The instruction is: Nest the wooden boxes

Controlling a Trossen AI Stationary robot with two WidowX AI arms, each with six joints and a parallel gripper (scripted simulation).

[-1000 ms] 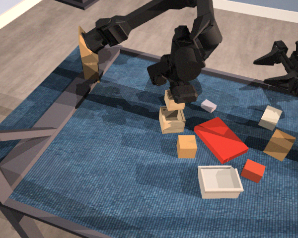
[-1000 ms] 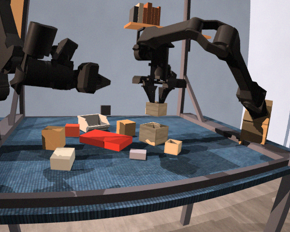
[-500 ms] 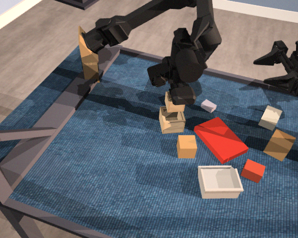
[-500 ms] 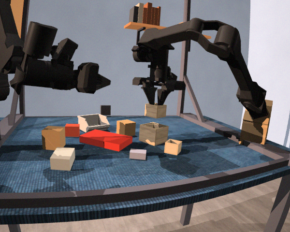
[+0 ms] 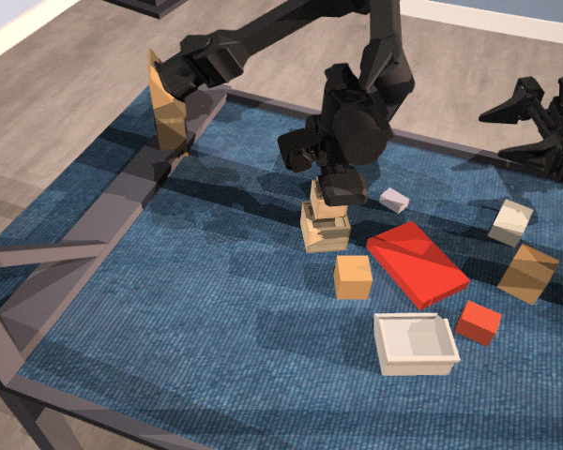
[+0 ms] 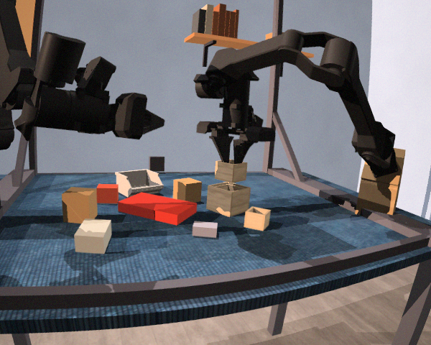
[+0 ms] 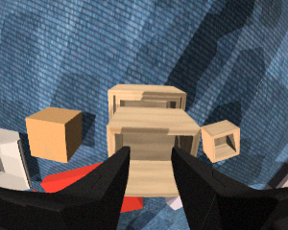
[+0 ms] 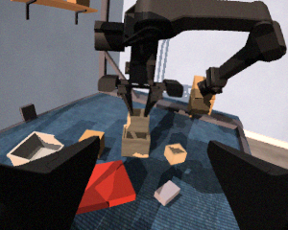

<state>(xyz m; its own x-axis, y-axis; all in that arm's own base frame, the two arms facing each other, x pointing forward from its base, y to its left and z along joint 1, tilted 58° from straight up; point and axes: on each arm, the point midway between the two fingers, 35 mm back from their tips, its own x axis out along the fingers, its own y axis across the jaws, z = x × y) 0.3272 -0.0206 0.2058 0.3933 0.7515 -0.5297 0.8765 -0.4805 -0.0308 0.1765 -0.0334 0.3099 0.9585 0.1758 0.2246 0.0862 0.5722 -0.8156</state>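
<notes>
Now: right hand 220 mm past the red cube, 60 mm to the left of it and 190 mm above it. Round my right hand: beige block: 20 mm ahead, 60 mm to the right, 190 mm below; flat red block: 150 mm behind, 60 mm to the left, 200 mm below; lavender block: 20 mm behind, 140 mm to the left, 200 mm below.
</notes>
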